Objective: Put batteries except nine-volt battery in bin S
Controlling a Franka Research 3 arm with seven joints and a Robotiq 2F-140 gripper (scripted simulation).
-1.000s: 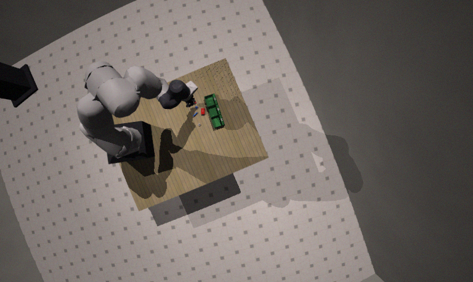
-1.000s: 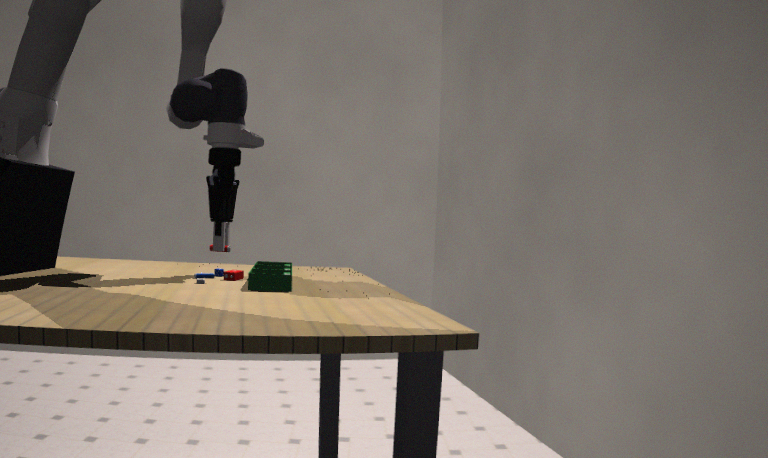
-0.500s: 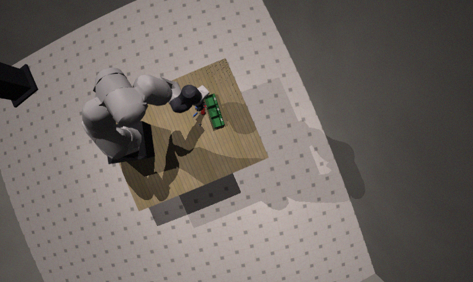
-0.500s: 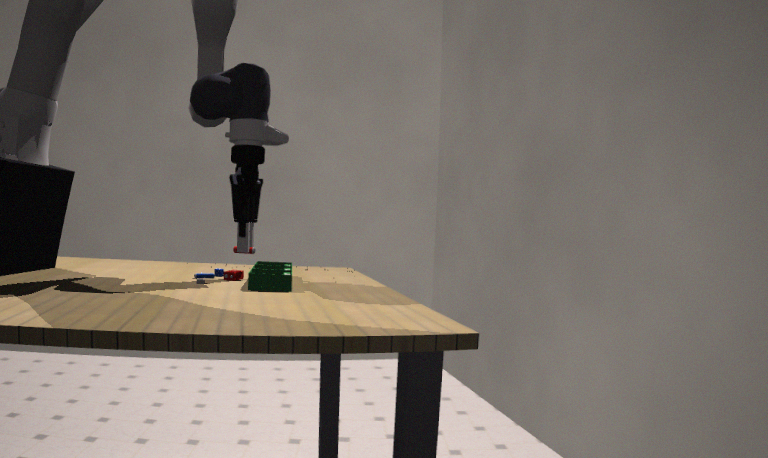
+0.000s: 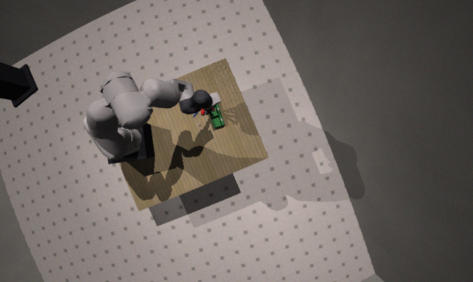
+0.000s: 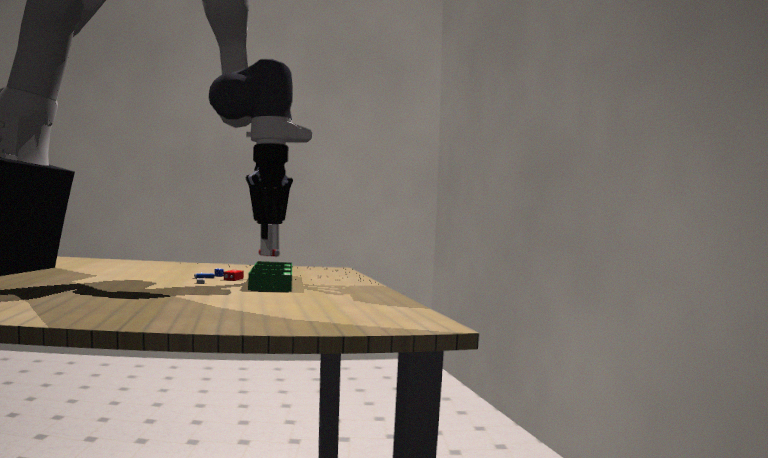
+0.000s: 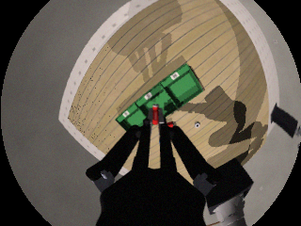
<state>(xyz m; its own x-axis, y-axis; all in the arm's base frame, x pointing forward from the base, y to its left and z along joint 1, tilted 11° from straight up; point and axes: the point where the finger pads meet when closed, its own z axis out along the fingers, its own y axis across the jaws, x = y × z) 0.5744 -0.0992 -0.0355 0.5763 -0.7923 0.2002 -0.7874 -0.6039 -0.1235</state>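
Right now my hand is 8 cm above the green bin row, 1 cm to the left of it and 1 cm short of it. From my hand the other things lie so: grey button cell: 15 cm behind, 9 cm below, 3 cm to the right; red block-shaped battery: 8 cm below, 8 cm behind, 3 cm to the left; blue battery: 13 cm behind, 9 cm below, 5 cm to the left.
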